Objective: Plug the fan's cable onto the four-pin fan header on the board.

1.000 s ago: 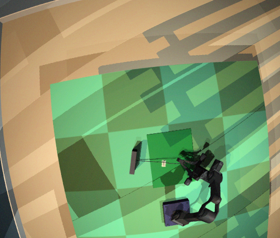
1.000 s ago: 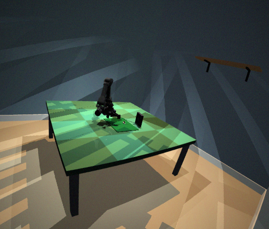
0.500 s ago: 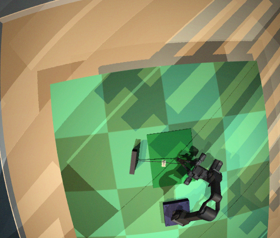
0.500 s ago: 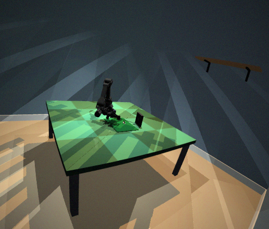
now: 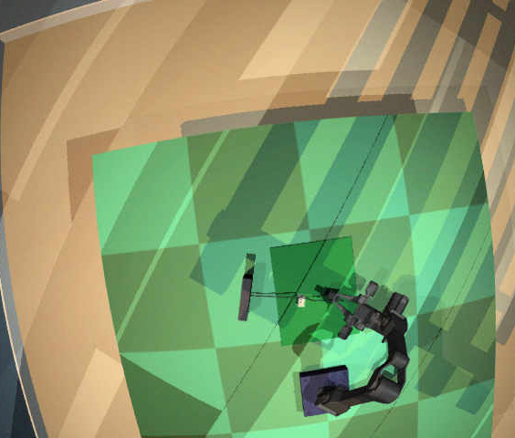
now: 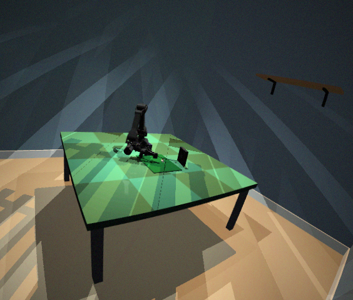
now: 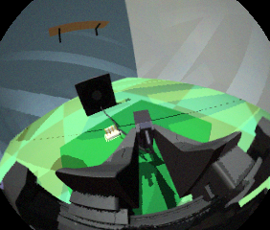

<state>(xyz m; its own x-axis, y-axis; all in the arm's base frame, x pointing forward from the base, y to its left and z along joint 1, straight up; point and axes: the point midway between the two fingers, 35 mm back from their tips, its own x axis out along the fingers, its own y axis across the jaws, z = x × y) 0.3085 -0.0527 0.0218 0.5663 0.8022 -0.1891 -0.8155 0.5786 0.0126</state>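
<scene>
Now: gripper tip 10 mm short of the green board, 40 mm to the right of it and 80 mm above it. From my gripper tip the other things lie so: black fan (20 mm ahead, 240 mm to the left, 10 mm below); white four-pin header (10 mm behind, 90 mm to the left, 70 mm below); dark plug (10 mm to the left, 10 mm below).
</scene>
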